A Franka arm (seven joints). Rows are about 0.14 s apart.
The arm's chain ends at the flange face. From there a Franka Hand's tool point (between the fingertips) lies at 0.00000 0.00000 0.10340 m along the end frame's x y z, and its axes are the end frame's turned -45 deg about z.
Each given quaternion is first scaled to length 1.
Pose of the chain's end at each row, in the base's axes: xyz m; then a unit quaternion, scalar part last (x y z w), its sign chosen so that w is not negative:
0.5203 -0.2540 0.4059 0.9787 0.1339 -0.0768 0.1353
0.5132 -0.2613 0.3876 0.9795 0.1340 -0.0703 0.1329
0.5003 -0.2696 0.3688 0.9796 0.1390 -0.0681 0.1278
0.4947 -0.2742 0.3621 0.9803 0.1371 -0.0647 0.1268
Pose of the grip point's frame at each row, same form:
0.5085 -0.2835 0.3075 0.8530 0.4982 -0.1227 0.0956
0.5026 -0.2902 0.2889 0.8537 0.4986 -0.1158 0.0959
0.4902 -0.2975 0.2697 0.8519 0.5033 -0.1118 0.0920
0.4852 -0.3017 0.2629 0.8532 0.5018 -0.1083 0.0924

